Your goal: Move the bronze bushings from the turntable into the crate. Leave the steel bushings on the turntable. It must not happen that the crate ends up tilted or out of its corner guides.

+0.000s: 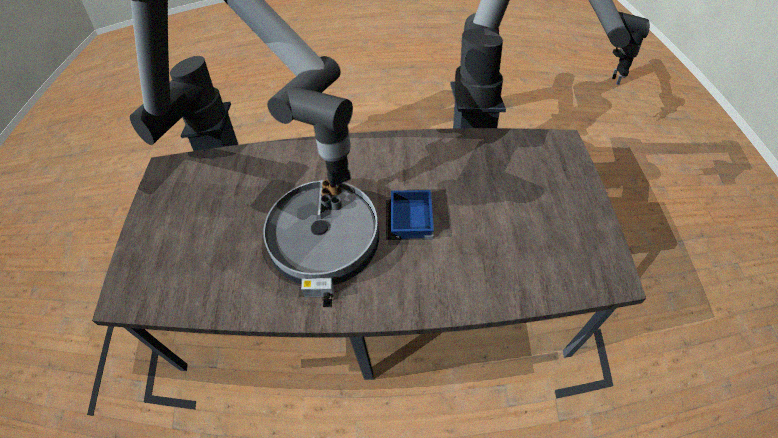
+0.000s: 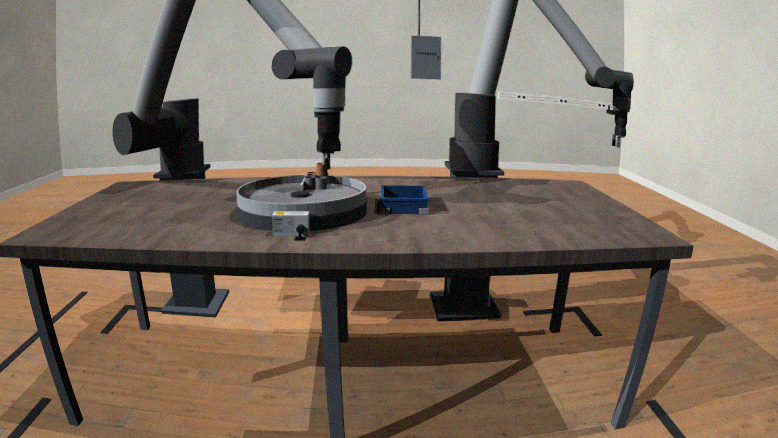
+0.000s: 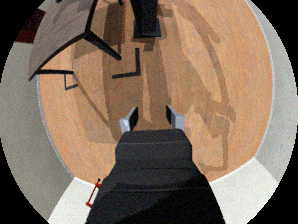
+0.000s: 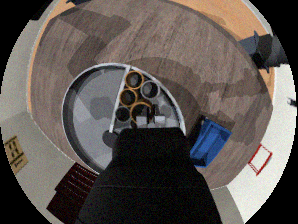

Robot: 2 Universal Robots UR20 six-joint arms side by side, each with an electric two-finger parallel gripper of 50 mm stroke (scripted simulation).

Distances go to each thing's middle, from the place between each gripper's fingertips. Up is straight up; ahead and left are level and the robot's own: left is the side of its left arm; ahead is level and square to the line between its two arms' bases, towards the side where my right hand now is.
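Blue crate [image 1: 411, 210], from my right hand [image 2: 326, 168]: 80 mm ahead, 260 mm to the left, 100 mm below.
Blue crate, from my left hand: 78 cm ahead, 123 cm to the right, 14 cm below. By its middle, the blue crate is nearer to my right hand than to my left hand.
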